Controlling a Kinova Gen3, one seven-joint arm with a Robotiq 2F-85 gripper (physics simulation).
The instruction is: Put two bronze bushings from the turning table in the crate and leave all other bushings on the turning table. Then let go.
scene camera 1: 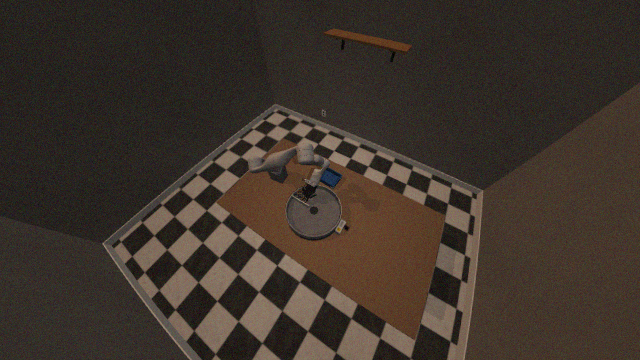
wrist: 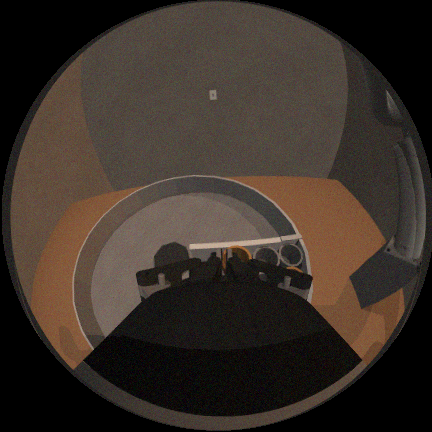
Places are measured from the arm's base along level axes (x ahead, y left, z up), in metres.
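Where they show: gripper, fingertip midpoint: (scene camera 1: pixel 305 201) (wrist: pixel 223 255).
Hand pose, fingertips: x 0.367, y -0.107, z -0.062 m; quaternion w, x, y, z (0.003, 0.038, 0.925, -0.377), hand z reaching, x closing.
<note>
Each offset is from my fingertips to the top centre of the thing. "pt": to the spot under its first point.
The grey round turning table @(0.033 m down, 0.089 m ahead, 0.014 m right) (scene camera 1: pixel 322 223) (wrist: pixel 130 225) holds bushings in a section behind a pale bar (wrist: pixel 235 244). My gripper (scene camera 1: pixel 306 198) (wrist: pixel 223 255) is low over that section, shut on the wall of a bronze bushing @(pt 0.007 m up, 0.025 m back, 0.004 m right) (wrist: pixel 242 248). A thin orange strip shows between the fingertips, and the right finger is inside the ring. Another bronze bushing @(0.003 m down, 0.086 m back, 0.044 m left) (wrist: pixel 295 269) shows partly at the right, behind a finger linkage. Two grey bushings @(0.003 m down, 0.058 m back, 0.007 m left) (wrist: pixel 266 247) @(0.003 m down, 0.096 m back, 0.007 m left) (wrist: pixel 290 243) stand between them. The fingers may hide others. The blue crate @(0.044 m down, 0.017 m ahead, 0.337 m left) (scene camera 1: pixel 331 177) lies beside the turning table in the scene view; it does not show in the wrist view.
A dark hub @(0.033 m down, 0.089 m ahead, 0.014 m right) (scene camera 1: pixel 314 210) (wrist: pixel 171 256) is at the middle of the turning table, whose raised rim surrounds the bushings. A small white box @(0.036 m down, 0.323 m ahead, 0.010 m right) (scene camera 1: pixel 340 227) with a yellow mark is beside the rim. The arm's base (scene camera 1: pixel 278 173) stands on the brown floor area (scene camera 1: pixel 380 250).
</note>
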